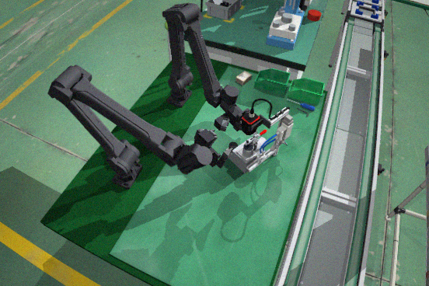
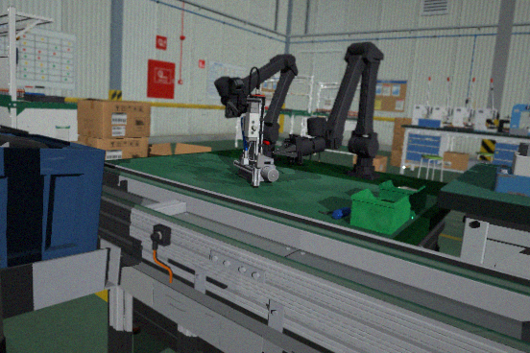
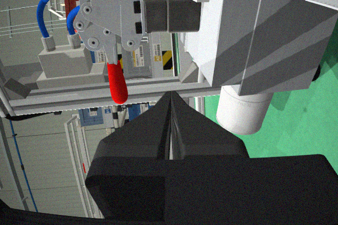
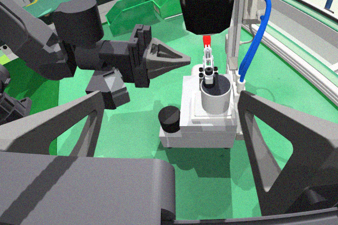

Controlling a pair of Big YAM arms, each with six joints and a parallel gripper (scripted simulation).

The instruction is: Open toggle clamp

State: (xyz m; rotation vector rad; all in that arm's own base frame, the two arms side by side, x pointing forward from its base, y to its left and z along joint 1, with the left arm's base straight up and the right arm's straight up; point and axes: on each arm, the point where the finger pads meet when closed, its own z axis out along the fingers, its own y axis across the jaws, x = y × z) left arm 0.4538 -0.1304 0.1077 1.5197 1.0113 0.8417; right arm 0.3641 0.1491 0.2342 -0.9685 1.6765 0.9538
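Note:
My left hand is 40 mm below the red handle, 30 mm to the left of it and 30 mm short of it.

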